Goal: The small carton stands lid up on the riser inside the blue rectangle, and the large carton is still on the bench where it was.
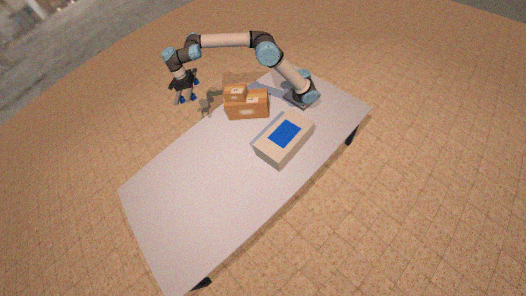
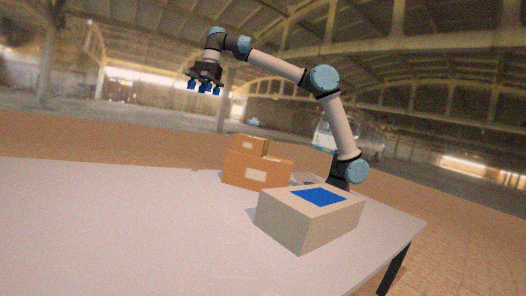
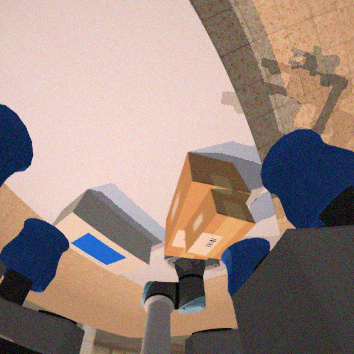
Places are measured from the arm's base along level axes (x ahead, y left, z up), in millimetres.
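Pixels of known places: end effector, tool point: (image 2: 203,92) (image 3: 142,212); arm's base, origin of the base link: (image 3: 189,263).
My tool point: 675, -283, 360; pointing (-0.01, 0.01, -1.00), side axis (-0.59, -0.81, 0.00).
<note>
For each thing: its top centre in the pictures, then the offset to it from my tool point, as dx, dy, dz. Level surfaces: height alone.
- small carton, middle of its top: (image 3: 218,239) (image 2: 252,136) (image 1: 234,88) -272, +24, -157
- large carton, middle of its top: (image 3: 201,229) (image 2: 262,155) (image 1: 245,96) -311, +74, -236
- bench, its level: dz -390
- beige riser, middle of its top: (image 2: 320,195) (image 3: 97,250) (image 1: 284,133) -286, +479, -270
- blue rectangle, middle of its top: (image 2: 320,195) (image 3: 97,250) (image 1: 284,133) -286, +479, -270
The small carton (image 1: 234,97) (image 2: 251,145) (image 3: 199,221) rests lid up on top of the large carton (image 1: 247,111) (image 2: 235,167) (image 3: 192,186), toward one end of it. The large carton stands on the bench (image 1: 200,190) (image 2: 125,215) (image 3: 100,100) near its back edge. The beige riser (image 1: 266,150) (image 2: 282,220) (image 3: 114,225) stands beside the cartons, apart from them. The blue rectangle (image 1: 284,133) (image 2: 320,196) (image 3: 98,249) on its top is bare. My gripper (image 1: 188,95) (image 2: 204,87) (image 3: 150,209) hangs high and to the side of the cartons, its four blue cups free and touching nothing.
The arm's base (image 1: 301,97) (image 2: 340,175) stands at the bench's end behind the cartons and the riser. The arm reaches high over the cartons' side of the bench. The bench's back edge runs close to the cartons, with tiled floor beyond it.
</note>
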